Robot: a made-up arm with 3 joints. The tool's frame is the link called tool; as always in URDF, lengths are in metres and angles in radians. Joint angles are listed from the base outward.
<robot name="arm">
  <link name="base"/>
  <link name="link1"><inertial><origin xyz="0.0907 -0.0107 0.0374"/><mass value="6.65"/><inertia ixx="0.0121" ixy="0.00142" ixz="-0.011" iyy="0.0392" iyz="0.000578" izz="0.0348"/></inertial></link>
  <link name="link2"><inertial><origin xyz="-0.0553 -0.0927 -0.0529"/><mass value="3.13"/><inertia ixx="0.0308" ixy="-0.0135" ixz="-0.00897" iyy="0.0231" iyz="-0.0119" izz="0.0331"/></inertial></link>
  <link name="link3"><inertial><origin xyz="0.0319 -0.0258 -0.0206"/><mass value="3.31"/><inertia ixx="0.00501" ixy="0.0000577" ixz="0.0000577" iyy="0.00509" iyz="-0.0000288" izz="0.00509"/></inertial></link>
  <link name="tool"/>
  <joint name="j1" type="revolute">
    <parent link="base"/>
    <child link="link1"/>
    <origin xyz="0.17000 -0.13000 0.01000" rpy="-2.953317 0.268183 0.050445"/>
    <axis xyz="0 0 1"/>
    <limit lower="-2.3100" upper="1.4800"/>
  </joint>
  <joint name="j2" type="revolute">
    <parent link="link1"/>
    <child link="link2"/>
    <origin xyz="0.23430 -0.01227 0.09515" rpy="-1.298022 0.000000 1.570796"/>
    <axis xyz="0 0 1"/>
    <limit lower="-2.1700" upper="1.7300"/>
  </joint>
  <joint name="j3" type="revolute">
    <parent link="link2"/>
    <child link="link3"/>
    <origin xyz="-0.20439 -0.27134 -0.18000" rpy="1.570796 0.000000 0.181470"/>
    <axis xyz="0 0 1"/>
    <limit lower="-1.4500" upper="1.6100"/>
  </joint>
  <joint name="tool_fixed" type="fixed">
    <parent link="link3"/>
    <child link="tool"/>
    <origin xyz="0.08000 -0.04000 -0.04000" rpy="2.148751 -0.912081 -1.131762"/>
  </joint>
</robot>
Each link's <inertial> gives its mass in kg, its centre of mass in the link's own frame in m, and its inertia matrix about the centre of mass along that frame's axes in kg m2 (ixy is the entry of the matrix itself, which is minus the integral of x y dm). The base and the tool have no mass. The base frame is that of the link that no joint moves.
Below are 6 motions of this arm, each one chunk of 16 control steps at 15 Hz.
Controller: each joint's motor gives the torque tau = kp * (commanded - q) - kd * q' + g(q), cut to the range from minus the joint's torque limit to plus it. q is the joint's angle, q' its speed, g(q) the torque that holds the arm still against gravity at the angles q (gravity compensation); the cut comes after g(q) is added. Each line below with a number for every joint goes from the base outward.
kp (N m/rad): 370 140 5.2
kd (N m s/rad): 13 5.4 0.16
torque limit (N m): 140 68 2.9
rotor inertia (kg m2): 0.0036 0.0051 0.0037
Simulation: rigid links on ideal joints. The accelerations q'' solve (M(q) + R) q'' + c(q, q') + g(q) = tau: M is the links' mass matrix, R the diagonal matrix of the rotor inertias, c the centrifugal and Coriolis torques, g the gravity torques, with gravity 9.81 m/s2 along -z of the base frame. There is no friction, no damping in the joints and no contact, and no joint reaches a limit. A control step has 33 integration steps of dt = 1/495 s. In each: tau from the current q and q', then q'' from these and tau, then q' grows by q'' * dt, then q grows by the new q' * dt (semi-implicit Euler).
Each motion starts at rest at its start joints. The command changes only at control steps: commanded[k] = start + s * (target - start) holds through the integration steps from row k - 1 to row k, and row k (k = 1, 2, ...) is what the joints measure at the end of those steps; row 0 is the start. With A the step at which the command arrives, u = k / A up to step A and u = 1 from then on. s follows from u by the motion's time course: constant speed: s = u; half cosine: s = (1 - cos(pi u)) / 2; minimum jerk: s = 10 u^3 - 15 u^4 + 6 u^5; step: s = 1 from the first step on.
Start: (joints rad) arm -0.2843 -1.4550 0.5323
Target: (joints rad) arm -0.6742 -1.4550 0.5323
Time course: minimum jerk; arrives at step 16
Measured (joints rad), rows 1 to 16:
1: -0.2848 -1.4551 0.5317
2: -0.2883 -1.4557 0.5280
3: -0.2988 -1.4566 0.5214
4: -0.3189 -1.4573 0.5164
5: -0.3490 -1.4571 0.5161
6: -0.3872 -1.4561 0.5196
7: -0.4311 -1.4550 0.5237
8: -0.4777 -1.4541 0.5270
9: -0.5243 -1.4536 0.5300
10: -0.5682 -1.4532 0.5337
11: -0.6066 -1.4529 0.5380
12: -0.6376 -1.4527 0.5421
13: -0.6596 -1.4527 0.5448
14: -0.6724 -1.4529 0.5452
15: -0.6771 -1.4533 0.5430
16: -0.6763 -1.4540 0.5382

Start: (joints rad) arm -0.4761 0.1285 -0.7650
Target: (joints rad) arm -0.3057 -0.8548 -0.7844
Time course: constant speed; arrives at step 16
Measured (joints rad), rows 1 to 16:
1: -0.4598 0.0843 -0.7567
2: -0.4473 0.0229 -0.7342
3: -0.4404 -0.0439 -0.7413
4: -0.4349 -0.1119 -0.7737
5: -0.4280 -0.1782 -0.7988
6: -0.4182 -0.2411 -0.8022
7: -0.4057 -0.3008 -0.7913
8: -0.3923 -0.3591 -0.7778
9: -0.3797 -0.4182 -0.7699
10: -0.3688 -0.4792 -0.7706
11: -0.3593 -0.5418 -0.7782
12: -0.3501 -0.6048 -0.7873
13: -0.3402 -0.6672 -0.7929
14: -0.3295 -0.7287 -0.7934
15: -0.3181 -0.7896 -0.7906
16: -0.3068 -0.8503 -0.7879

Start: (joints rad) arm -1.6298 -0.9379 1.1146
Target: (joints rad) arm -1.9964 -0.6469 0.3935
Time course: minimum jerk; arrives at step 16
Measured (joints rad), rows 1 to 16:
1: -1.6303 -0.9375 1.1128
2: -1.6337 -0.9345 1.1009
3: -1.6437 -0.9259 1.0717
4: -1.6626 -0.9101 1.0264
5: -1.6906 -0.8877 0.9696
6: -1.7264 -0.8598 0.9033
7: -1.7676 -0.8282 0.8284
8: -1.8114 -0.7944 0.7473
9: -1.8553 -0.7606 0.6650
10: -1.8964 -0.7289 0.5877
11: -1.9326 -0.7013 0.5203
12: -1.9619 -0.6791 0.4666
13: -1.9828 -0.6632 0.4282
14: -1.9950 -0.6535 0.4053
15: -1.9994 -0.6490 0.3956
16: -1.9986 -0.6477 0.3941

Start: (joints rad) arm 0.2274 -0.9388 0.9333
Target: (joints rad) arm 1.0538 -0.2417 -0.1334
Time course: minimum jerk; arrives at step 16
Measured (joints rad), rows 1 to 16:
1: 0.2282 -0.9381 0.9340
2: 0.2347 -0.9327 0.9362
3: 0.2549 -0.9158 0.9285
4: 0.2952 -0.8819 0.8874
5: 0.3573 -0.8294 0.7960
6: 0.4383 -0.7611 0.6596
7: 0.5327 -0.6822 0.5013
8: 0.6338 -0.5981 0.3461
9: 0.7350 -0.5136 0.2111
10: 0.8301 -0.4329 0.1030
11: 0.9140 -0.3606 0.0217
12: 0.9821 -0.3008 -0.0347
13: 1.0311 -0.2571 -0.0691
14: 1.0595 -0.2315 -0.0873
15: 1.0688 -0.2233 -0.0979
16: 1.0645 -0.2284 -0.1097

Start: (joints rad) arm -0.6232 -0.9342 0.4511
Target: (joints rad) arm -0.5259 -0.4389 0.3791
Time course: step
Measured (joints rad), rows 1 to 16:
1: -0.6088 -0.6580 0.3232
2: -0.5488 -0.3754 0.2953
3: -0.4599 -0.3381 0.4142
4: -0.4543 -0.3641 0.4070
5: -0.5049 -0.4132 0.3519
6: -0.5493 -0.4616 0.3404
7: -0.5603 -0.4774 0.3672
8: -0.5441 -0.4607 0.3904
9: -0.5223 -0.4356 0.3874
10: -0.5114 -0.4227 0.3754
11: -0.5143 -0.4255 0.3732
12: -0.5239 -0.4360 0.3778
13: -0.5311 -0.4442 0.3812
14: -0.5320 -0.4458 0.3810
15: -0.5285 -0.4421 0.3791
16: -0.5246 -0.4378 0.3780

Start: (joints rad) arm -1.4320 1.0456 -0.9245
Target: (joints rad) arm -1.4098 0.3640 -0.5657
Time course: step
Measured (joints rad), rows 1 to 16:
1: -1.3056 0.6140 -0.4453
2: -1.3898 0.4089 -0.3445
3: -1.4656 0.2903 -0.7253
4: -1.4897 0.2554 -1.0012
5: -1.4703 0.2806 -0.8945
6: -1.4255 0.3383 -0.6272
7: -1.3845 0.3959 -0.4379
8: -1.3682 0.4210 -0.3903
9: -1.3787 0.4083 -0.4487
10: -1.4023 0.3761 -0.5503
11: -1.4226 0.3475 -0.6330
12: -1.4304 0.3359 -0.6593
13: -1.4252 0.3421 -0.6312
14: -1.4136 0.3579 -0.5785
15: -1.4034 0.3722 -0.5351
16: -1.3995 0.3781 -0.5203

